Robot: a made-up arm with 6 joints. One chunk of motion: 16 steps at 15 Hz.
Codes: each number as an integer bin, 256 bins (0 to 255) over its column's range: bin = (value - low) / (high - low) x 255, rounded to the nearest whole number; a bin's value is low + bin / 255 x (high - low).
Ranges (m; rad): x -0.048..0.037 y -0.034..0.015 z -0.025..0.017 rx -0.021..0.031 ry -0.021..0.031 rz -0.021..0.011
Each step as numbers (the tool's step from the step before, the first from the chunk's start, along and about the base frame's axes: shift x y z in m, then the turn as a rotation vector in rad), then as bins.
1 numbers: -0.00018 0.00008 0.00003 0.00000 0.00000 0.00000
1 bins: 143 177 152 103 103 167
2 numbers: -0.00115 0.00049 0.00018 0.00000 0.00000 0.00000
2 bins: 141 179 153 103 103 167
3 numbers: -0.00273 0.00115 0.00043 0.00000 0.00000 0.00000
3 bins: 136 183 154 103 103 167
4 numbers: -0.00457 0.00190 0.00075 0.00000 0.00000 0.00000
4 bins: 130 187 156 103 103 167
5 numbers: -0.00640 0.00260 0.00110 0.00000 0.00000 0.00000
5 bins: 125 190 158 103 103 167
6 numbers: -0.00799 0.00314 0.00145 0.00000 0.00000 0.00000
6 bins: 120 193 161 103 103 167
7 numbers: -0.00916 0.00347 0.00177 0.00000 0.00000 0.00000
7 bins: 117 195 163 103 103 167
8 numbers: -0.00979 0.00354 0.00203 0.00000 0.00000 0.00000
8 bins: 115 195 164 103 103 167
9 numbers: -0.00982 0.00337 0.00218 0.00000 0.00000 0.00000
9 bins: 115 194 165 103 103 167
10 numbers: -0.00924 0.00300 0.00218 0.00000 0.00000 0.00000
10 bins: 116 193 165 103 103 167
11 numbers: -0.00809 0.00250 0.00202 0.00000 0.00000 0.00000
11 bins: 120 190 164 103 103 167
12 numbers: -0.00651 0.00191 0.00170 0.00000 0.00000 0.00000
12 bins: 124 187 162 103 103 167
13 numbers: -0.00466 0.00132 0.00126 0.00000 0.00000 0.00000
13 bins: 130 184 159 103 103 167
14 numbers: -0.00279 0.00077 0.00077 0.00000 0.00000 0.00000
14 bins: 136 181 156 103 103 167
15 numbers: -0.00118 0.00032 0.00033 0.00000 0.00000 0.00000
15 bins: 140 179 154 103 103 167
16 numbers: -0.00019 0.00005 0.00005 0.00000 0.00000 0.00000
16 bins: 143 177 152 103 103 167
